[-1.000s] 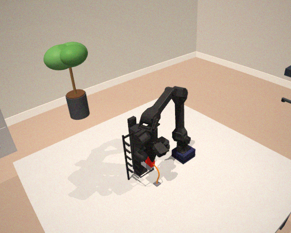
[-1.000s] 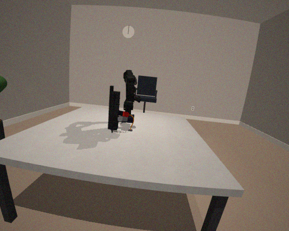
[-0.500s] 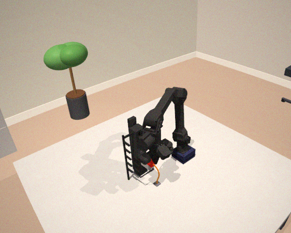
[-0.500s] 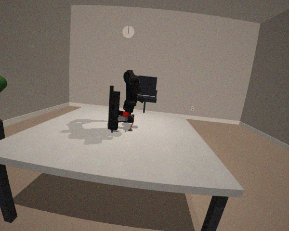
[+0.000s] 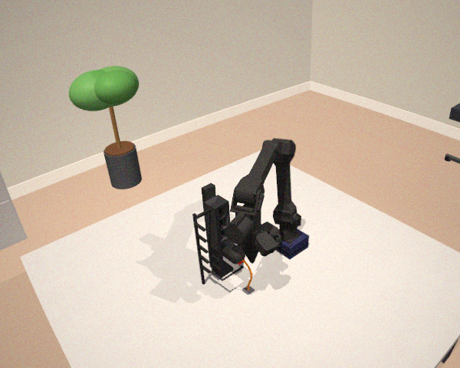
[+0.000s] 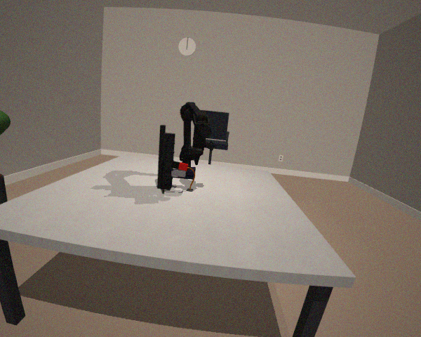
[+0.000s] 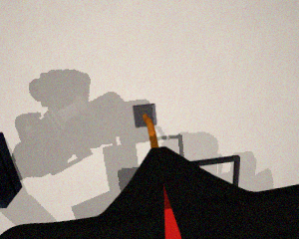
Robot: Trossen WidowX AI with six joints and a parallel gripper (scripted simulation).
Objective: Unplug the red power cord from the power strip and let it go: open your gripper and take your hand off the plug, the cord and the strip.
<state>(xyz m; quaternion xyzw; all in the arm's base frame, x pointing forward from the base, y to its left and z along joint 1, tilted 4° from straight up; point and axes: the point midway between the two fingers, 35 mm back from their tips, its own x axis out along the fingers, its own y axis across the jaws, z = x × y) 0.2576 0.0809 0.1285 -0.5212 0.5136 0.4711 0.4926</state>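
Right now the red plug is 9 cm to the right of my gripper tip and 1 cm below it.
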